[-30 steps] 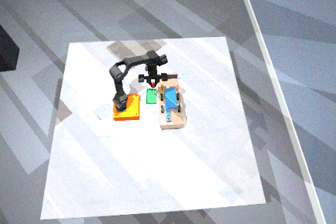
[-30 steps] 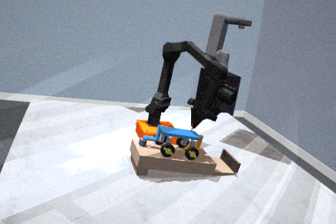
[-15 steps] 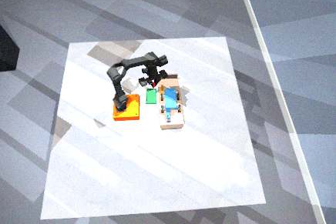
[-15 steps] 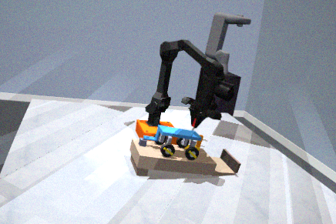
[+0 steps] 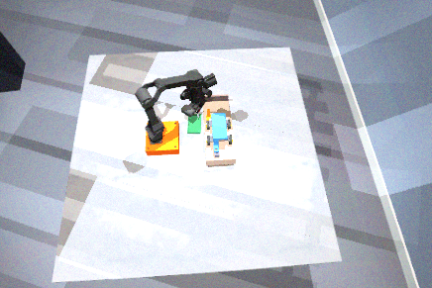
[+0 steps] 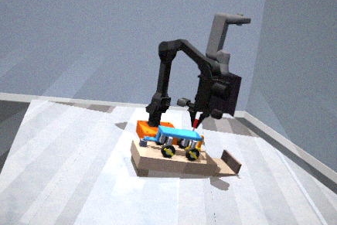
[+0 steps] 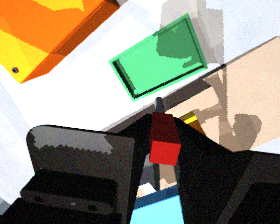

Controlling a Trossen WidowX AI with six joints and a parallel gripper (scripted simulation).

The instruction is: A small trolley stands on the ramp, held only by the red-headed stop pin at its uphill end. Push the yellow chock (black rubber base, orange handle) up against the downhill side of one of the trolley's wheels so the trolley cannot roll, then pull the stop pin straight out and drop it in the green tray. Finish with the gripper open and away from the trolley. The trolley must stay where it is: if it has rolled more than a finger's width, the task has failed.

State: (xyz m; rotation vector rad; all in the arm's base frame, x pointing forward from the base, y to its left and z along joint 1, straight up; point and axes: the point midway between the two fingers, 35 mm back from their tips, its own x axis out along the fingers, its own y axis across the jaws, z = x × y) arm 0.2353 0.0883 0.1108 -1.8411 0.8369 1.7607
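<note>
Now: the green tray 14 cm below my gripper tip and 2 cm behind it. The rest, counted from my gripper tip: red-headed stop pin (right at my gripper tip); then blue trolley (11 cm to the right, 9 cm ahead, 3 cm below); then yellow chock (6 cm ahead, 5 cm below, 2 cm to the right).
</note>
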